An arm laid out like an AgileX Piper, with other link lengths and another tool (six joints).
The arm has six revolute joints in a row. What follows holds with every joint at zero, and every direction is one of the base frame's. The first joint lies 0.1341 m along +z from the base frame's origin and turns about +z. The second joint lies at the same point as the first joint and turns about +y. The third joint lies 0.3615 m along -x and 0.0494 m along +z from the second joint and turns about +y. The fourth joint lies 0.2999 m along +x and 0.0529 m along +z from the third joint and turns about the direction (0.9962, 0, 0.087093). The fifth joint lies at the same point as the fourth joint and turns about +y. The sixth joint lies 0.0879 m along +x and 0.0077 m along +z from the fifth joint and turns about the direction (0.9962, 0, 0.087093). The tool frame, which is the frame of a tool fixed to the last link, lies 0.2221 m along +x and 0.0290 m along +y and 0.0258 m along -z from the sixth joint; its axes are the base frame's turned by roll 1.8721, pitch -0.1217 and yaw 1.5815 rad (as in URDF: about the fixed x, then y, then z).
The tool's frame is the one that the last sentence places.
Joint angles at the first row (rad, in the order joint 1, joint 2, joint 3, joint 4, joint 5, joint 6):
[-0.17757 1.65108 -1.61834 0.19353 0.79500 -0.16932]
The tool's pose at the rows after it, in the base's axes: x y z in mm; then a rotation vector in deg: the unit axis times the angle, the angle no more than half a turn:
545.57, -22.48, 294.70, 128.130, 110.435, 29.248
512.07, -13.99, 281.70, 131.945, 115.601, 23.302
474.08, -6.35, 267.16, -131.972, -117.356, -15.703
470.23, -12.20, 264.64, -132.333, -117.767, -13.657
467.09, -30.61, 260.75, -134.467, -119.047, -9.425
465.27, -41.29, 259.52, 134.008, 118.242, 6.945
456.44, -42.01, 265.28, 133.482, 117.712, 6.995
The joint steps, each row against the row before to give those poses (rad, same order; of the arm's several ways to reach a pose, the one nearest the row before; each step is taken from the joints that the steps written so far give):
[0.00001 0.00000 -0.05289 -0.00080 0.16544 0.00000]
[0.00001 0.00001 -0.01670 -0.00225 0.13851 0.00002]
[-0.00002 0.00000 -0.00190 -0.00360 0.13506 -0.00094]
[0.00000 -0.00002 0.00004 -0.02159 0.00978 -0.00197]
[0.00000 0.00002 -0.00004 -0.06190 0.00107 -0.00067]
[0.00001 -0.00092 -0.00001 -0.03566 0.00001 0.00001]
[-0.00002 -0.03114 0.02163 -0.00740 -0.00118 -0.00002]

